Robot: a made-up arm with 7 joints.
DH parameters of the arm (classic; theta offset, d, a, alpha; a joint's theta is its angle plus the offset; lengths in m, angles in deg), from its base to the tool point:
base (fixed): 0 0 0 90
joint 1: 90 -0.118 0 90
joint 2: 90 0 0 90
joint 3: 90 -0.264 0 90
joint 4: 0 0 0 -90
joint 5: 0 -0.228 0 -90
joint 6: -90 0 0 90
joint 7: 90 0 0 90
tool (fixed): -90 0 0 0
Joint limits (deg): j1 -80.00..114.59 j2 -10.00..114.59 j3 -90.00..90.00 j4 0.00..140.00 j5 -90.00..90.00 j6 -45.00..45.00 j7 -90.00..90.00
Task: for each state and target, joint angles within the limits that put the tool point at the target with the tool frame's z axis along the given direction. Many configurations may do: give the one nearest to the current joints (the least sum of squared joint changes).
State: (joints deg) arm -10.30 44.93 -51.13 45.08 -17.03 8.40 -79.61
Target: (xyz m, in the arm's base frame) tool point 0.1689 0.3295 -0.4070 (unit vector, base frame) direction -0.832 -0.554 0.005
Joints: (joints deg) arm 18.16 30.35 -49.52 13.15 -14.21 8.08 -56.15
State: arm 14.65 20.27 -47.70 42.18 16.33 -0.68 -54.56
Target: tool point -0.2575 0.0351 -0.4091 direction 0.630 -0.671 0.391
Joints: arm -36.03 -7.88 -26.19 9.12 41.43 15.42 -59.59
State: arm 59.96 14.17 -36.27 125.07 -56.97 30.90 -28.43
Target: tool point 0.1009 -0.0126 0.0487 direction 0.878 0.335 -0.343
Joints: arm 84.93 2.83 -66.98 139.89 -67.88 0.21 -19.62
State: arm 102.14 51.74 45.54 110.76 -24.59 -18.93 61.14
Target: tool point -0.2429 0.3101 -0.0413 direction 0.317 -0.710 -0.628
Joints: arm 114.59 96.66 73.48 101.53 -46.40 -18.90 89.88
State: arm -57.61 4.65 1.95 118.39 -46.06 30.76 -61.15
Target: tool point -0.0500 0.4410 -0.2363 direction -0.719 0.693 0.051
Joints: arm -69.23 56.70 18.56 70.09 -86.49 30.76 -90.00
